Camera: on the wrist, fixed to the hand. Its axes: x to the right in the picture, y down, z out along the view.
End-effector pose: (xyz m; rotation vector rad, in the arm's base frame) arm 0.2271 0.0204 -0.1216 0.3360 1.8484 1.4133
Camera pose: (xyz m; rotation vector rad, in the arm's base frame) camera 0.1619 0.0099 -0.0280 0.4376 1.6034 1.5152
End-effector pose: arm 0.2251 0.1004 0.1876 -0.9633 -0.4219 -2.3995
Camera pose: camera 0.2470 -0.0064 0.1524 -1.2273 -0.2658 -2.3179
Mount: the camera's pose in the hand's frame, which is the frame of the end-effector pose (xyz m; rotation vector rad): -0.0015 0.0966 -0.0616 -0.1474 -0.1658 0.0744
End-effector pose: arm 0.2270 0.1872 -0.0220 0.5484 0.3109 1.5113
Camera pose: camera 0.1125 0.1921 -0.0237 0.5686 0.0506 1.5355
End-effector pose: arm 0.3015 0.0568 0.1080 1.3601 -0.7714 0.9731
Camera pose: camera 0.2082 0.1134 0.1430 1.3019 -1.0056 0.8506
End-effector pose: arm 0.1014 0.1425 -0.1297 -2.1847 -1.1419 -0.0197
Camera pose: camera 0.1886 0.0684 -0.1351 -2.3950 -1.1812 0.1150
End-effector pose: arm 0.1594 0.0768 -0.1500 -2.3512 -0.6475 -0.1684
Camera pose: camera 0.2091 -0.0259 -0.1602 -2.5466 -0.6443 0.0131
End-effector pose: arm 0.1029 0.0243 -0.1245 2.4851 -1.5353 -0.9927
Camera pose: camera 0.0605 -0.0400 -0.0397 2.2806 -1.5232 -1.2776
